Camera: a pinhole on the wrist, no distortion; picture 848 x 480 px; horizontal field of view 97.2 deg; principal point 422.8 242.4 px. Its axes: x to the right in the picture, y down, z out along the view. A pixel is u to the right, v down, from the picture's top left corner.
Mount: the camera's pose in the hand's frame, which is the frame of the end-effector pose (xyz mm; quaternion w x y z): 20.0 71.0 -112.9 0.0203 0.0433 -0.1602 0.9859
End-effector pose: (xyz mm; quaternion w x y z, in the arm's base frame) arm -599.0 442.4 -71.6 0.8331 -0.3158 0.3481 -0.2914
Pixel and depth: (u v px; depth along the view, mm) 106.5 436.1 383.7
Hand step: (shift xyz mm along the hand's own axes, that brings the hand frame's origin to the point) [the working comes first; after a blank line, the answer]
In the camera's frame: -324.7 198.8 383.7

362.7 -247.8 157.4
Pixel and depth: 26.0 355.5 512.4
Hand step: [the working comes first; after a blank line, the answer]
In the camera's frame: -543.9 155.0 512.4

593.5 -252.9 272.6
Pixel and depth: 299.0 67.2 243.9
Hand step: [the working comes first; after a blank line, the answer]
In the camera's frame: -80.8 -114.3 243.9

125.8 99.8 146.1
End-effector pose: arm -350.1 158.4 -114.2 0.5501 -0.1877 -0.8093 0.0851
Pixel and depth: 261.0 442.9 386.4
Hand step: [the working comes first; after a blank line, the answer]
In the camera's frame: -167.3 207.3 386.4

205.8 -252.6 171.7
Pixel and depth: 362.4 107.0 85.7
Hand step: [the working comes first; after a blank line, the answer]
In the camera's frame: -13.8 -31.0 85.7

42.2 72.8 -23.4
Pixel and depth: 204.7 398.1 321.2
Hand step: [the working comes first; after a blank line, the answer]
In the camera's frame: -187.4 133.8 321.2

224.7 -162.7 131.4
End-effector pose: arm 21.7 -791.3 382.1 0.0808 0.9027 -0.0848 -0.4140
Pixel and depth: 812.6 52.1 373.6
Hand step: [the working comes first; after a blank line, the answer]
In the camera's frame: 389.6 -190.2 373.6

-328.1 142.8 335.7
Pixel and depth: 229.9 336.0 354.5
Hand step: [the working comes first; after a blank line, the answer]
In the camera's frame: -182.9 88.8 354.5

225.3 -130.5 177.4
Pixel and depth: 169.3 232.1 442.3
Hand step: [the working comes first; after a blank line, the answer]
In the camera's frame: -299.9 -12.2 442.3

354.1 -65.8 281.3
